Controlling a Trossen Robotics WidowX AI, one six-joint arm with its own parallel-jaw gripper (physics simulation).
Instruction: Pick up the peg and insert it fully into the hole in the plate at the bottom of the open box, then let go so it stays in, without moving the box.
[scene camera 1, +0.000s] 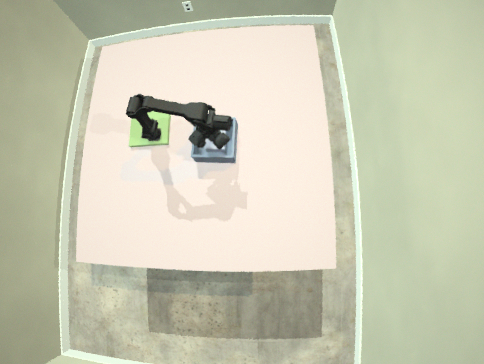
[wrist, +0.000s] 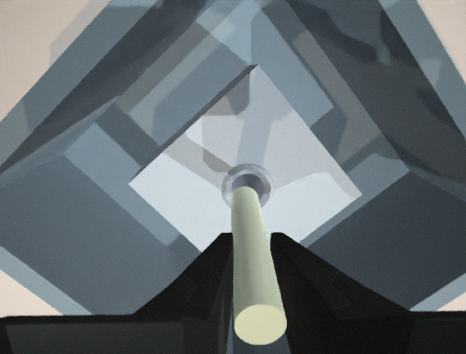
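Pixels of known places: gripper, fingertip midpoint: (scene camera 1: 212, 136) (wrist: 251, 244); arm's base, origin of the base link: (scene camera 1: 154, 134).
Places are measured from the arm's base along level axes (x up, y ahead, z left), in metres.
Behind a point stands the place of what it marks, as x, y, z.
The pale yellow-green peg (wrist: 255, 270) @[0.112, 0.316, -0.053] is held between the two black fingers of my gripper (scene camera 1: 210, 142) @[0.092, 0.318, -0.050] (wrist: 251, 244) @[0.092, 0.318, -0.050], which is shut on it. The blue open box (scene camera 1: 233, 145) @[0.072, 0.408, -0.088] (wrist: 40, 286) @[0.073, 0.406, -0.089] lies under the gripper. The white square plate (wrist: 170, 190) @[0.033, 0.347, -0.074] is at its bottom. In the wrist view the peg's far end overlaps the lower part of the hole's round rim (wrist: 268, 186) @[0.036, 0.307, -0.041], with the dark upper part of the hole showing beyond it. Whether the tip is above the hole or slightly in it cannot be told. In the scene view the arm hides much of the box's inside.
A green square pad (scene camera 1: 162, 137) @[0.000, 0.044, -0.016] lies under the arm's base, left of the box. The box stands on a pale pink surface (scene camera 1: 280, 210) @[-0.025, 0.615, -0.360] that reaches well past it on the right and front. The box walls surround the plate on all sides. Arm shadows fall across plate and box.
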